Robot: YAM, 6 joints.
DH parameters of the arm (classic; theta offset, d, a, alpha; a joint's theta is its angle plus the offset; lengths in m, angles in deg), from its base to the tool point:
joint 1: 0 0.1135 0.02 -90
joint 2: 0 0 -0.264 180
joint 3: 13.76 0 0.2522 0
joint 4: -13.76 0 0.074 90
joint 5: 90 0 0 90
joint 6: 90 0.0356 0 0
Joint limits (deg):
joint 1: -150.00..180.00
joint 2: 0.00..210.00
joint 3: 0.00..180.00
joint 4: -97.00..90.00
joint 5: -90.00..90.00
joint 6: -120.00..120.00
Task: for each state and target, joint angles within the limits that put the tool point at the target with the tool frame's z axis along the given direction. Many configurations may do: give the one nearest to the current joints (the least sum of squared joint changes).
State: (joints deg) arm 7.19 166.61 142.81 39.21 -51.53 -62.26
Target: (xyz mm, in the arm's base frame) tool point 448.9 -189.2 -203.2 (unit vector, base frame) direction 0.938 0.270 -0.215
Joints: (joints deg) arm -25.57 193.75 116.66 60.67 -40.45 -62.26
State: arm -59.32 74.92 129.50 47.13 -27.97 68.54
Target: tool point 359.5 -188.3 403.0 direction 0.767 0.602 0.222
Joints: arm -32.27 103.14 85.50 51.79 -66.71 68.54
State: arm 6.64 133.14 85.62 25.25 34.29 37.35
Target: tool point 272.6 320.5 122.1 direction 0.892 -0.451 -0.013
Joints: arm 54.41 127.27 62.96 59.43 81.20 37.35
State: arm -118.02 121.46 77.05 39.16 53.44 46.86
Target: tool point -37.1 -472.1 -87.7 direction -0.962 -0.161 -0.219
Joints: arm -90.35 164.55 96.46 15.39 74.01 46.86
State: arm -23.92 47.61 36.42 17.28 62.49 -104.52
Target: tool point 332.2 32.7 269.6 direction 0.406 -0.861 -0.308
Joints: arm 11.27 92.24 69.95 -30.97 67.41 -104.52
